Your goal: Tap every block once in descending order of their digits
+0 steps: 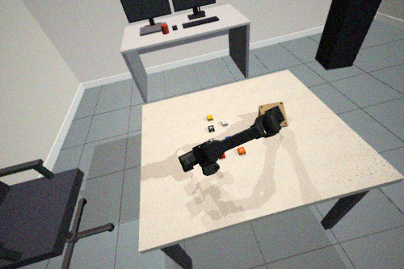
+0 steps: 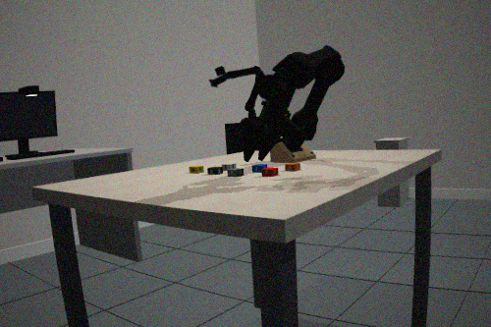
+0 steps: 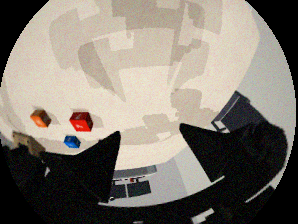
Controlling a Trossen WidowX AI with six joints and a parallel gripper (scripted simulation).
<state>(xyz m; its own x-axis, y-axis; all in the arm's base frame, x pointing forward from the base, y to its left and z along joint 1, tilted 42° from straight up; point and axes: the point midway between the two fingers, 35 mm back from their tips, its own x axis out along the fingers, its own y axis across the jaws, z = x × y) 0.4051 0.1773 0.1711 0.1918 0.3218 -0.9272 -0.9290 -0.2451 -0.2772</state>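
Now: gripper tip 240 mm to the left of the black block, 70 mm past it and 40 mm above it. Round my gripper tip: grey block (140 mm to the right, 70 mm behind, 40 mm below); then blue block (160 mm behind, 140 mm to the right, 40 mm below); then red block (110 mm behind, 50 mm to the right, 40 mm below).
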